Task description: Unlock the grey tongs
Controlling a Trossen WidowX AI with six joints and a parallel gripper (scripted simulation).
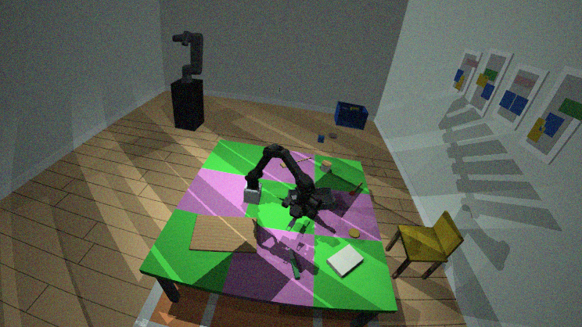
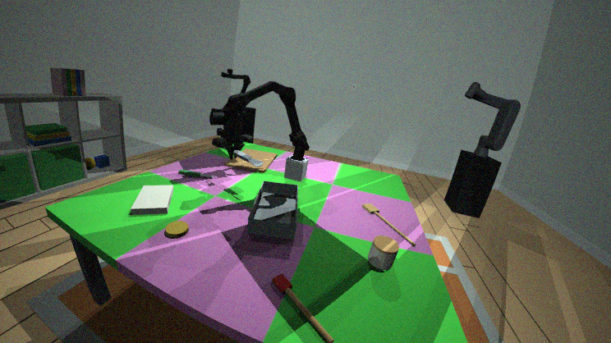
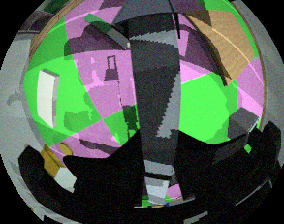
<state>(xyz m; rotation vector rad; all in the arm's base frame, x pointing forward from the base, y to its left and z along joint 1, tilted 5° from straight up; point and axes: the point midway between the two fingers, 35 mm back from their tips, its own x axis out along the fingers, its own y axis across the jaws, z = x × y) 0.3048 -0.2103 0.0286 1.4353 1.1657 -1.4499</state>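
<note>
Now: gripper tip 38 cm past the wooden board, 12 cm above it and 11 cm to the left of it. Also, from my gripper tip: dark roasting tin (27 cm to the left, 10 cm below, 9 cm ahead); yellow disc (37 cm ahead, 12 cm below, 6 cm to the left); red-headed tool (47 cm to the left, 42 cm ahead, 13 cm below).
</note>
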